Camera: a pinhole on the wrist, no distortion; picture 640 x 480 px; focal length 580.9 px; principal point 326.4 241.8 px. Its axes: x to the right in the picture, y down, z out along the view. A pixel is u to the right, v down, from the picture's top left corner.
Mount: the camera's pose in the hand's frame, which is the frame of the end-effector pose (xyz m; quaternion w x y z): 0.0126 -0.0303 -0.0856 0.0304 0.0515 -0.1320 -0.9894
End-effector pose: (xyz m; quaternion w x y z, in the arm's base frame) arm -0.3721 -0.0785 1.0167 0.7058 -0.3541 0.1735 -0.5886
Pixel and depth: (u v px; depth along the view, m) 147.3 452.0 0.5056
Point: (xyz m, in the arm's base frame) -0.0819 -0.0601 1.4016
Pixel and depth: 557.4 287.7 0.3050
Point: -0.2615 0.1159 1.1204
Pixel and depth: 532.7 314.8 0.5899
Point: -0.0927 0.3104 1.2790
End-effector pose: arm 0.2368 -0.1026 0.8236 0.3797 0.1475 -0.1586 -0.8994
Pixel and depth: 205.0 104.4 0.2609
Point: 0.2180 -0.1681 0.9976
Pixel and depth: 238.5 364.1 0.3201
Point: 0.1178 -0.0752 1.0370
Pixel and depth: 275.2 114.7 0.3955
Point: 0.2315 -0.1591 1.1350
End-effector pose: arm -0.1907 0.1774 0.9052 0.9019 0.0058 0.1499 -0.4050
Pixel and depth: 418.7 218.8 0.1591
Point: -0.1820 0.2012 0.9721
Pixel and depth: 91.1 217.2 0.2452
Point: -0.0598 0.1295 1.0259
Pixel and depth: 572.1 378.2 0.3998
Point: -0.2533 0.2588 1.2554
